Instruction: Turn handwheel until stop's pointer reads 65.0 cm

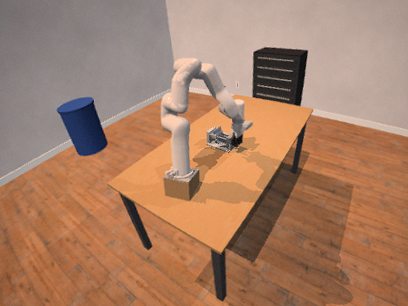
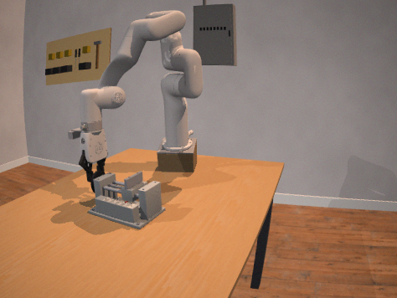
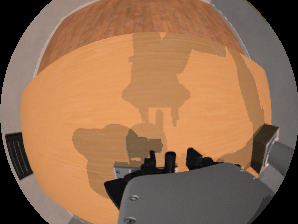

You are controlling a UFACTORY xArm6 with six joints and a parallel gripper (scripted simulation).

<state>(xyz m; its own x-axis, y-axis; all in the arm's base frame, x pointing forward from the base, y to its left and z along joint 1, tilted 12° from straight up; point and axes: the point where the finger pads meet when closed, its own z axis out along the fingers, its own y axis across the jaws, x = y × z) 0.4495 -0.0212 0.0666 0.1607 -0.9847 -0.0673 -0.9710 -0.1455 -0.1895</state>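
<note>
My gripper is now 1 cm short of the black handwheel, 3 cm to the right of it and 1 cm above it. Round my hand: grey stop fixture 1 cm ahead, 19 cm to the left.
</note>
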